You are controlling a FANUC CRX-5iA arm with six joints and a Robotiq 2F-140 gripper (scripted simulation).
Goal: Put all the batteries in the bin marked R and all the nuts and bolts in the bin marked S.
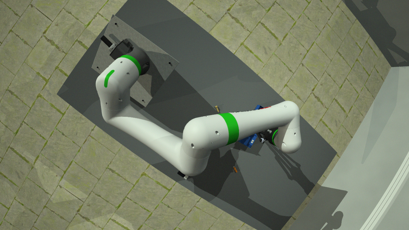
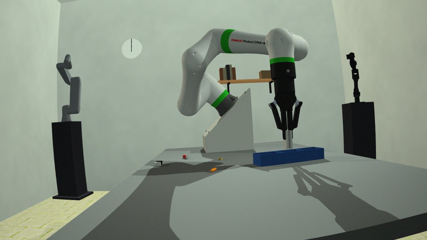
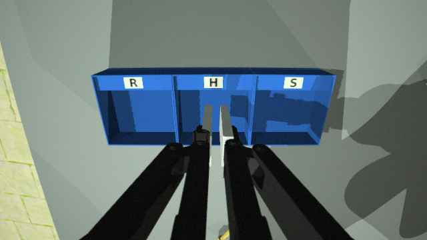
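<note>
The brass nut is 200 mm behind my hand, 250 mm to the right of it and 80 mm below it. From my hand the other things lie so: orange battery (110 mm ahead, 270 mm to the right, 70 mm below); yellow bolt (240 mm behind, 80 mm to the right, 70 mm below); blue three-compartment bin (60 mm below).
</note>
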